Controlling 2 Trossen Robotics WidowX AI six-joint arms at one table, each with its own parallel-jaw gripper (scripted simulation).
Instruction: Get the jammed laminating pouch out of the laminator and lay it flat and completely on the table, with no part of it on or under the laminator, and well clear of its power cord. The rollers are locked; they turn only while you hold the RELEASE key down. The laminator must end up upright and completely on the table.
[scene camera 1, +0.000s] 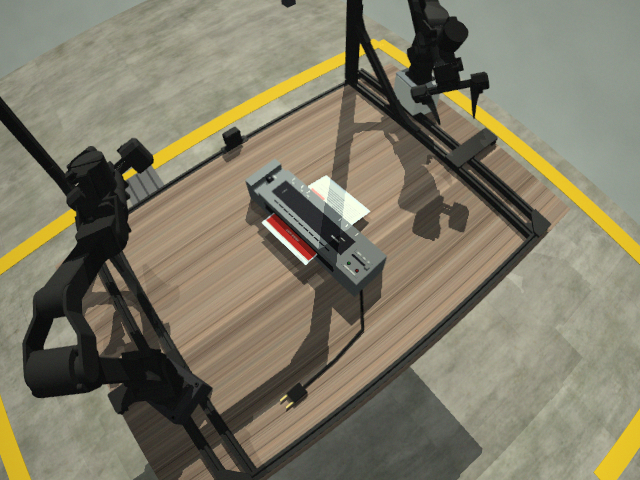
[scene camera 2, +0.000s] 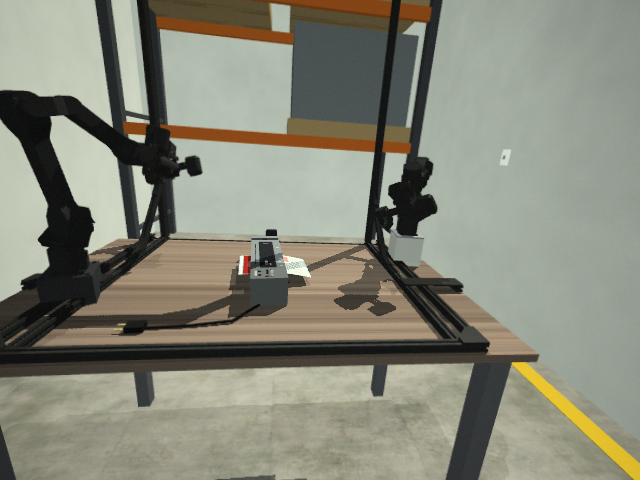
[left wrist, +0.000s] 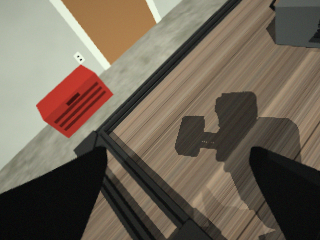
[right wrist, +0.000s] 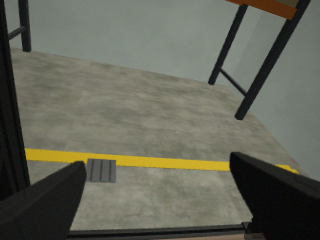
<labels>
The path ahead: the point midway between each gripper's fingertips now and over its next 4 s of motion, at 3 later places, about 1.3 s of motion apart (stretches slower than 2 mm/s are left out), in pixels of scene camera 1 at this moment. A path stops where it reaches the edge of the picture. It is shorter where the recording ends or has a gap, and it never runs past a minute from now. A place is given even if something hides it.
The left gripper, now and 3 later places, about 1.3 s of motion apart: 456, 121; 400, 145; 357, 161; 357, 167
The right gripper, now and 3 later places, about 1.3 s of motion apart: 108, 159; 177, 195; 217, 264; 251, 192
</labels>
